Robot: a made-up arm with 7 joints. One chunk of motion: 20 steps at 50 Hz.
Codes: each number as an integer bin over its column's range. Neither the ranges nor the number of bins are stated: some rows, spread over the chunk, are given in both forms.
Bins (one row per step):
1: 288 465 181 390 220 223
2: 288 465 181 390 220 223
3: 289 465 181 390 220 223
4: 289 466 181 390 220 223
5: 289 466 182 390 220 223
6: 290 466 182 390 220 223
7: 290 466 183 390 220 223
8: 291 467 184 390 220 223
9: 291 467 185 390 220 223
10: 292 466 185 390 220 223
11: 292 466 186 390 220 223
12: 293 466 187 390 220 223
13: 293 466 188 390 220 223
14: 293 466 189 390 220 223
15: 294 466 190 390 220 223
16: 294 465 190 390 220 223
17: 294 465 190 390 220 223
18: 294 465 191 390 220 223
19: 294 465 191 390 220 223
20: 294 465 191 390 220 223
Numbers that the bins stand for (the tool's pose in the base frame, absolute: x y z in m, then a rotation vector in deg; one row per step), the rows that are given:
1: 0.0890 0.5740 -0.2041 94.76 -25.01 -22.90
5: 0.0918 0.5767 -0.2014 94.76 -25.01 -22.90
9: 0.0973 0.5795 -0.1932 94.76 -25.01 -22.90
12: 0.1027 0.5767 -0.1877 94.76 -25.01 -22.90
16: 0.1055 0.5740 -0.1795 94.76 -25.01 -22.90
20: 0.1055 0.5740 -0.1767 94.76 -25.01 -22.90
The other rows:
2: 0.0890 0.5740 -0.2041 94.76 -25.01 -22.90
3: 0.0918 0.5740 -0.2041 94.76 -25.01 -22.90
4: 0.0918 0.5767 -0.2041 94.76 -25.01 -22.90
6: 0.0945 0.5767 -0.2014 94.76 -25.01 -22.90
7: 0.0945 0.5767 -0.1986 94.76 -25.01 -22.90
8: 0.0973 0.5795 -0.1959 94.76 -25.01 -22.90
10: 0.1000 0.5767 -0.1932 94.76 -25.01 -22.90
11: 0.1000 0.5767 -0.1904 94.76 -25.01 -22.90
13: 0.1027 0.5767 -0.1849 94.76 -25.01 -22.90
14: 0.1027 0.5767 -0.1822 94.76 -25.01 -22.90
15: 0.1055 0.5767 -0.1795 94.76 -25.01 -22.90
17: 0.1055 0.5740 -0.1795 94.76 -25.01 -22.90
18: 0.1055 0.5740 -0.1767 94.76 -25.01 -22.90
19: 0.1055 0.5740 -0.1767 94.76 -25.01 -22.90

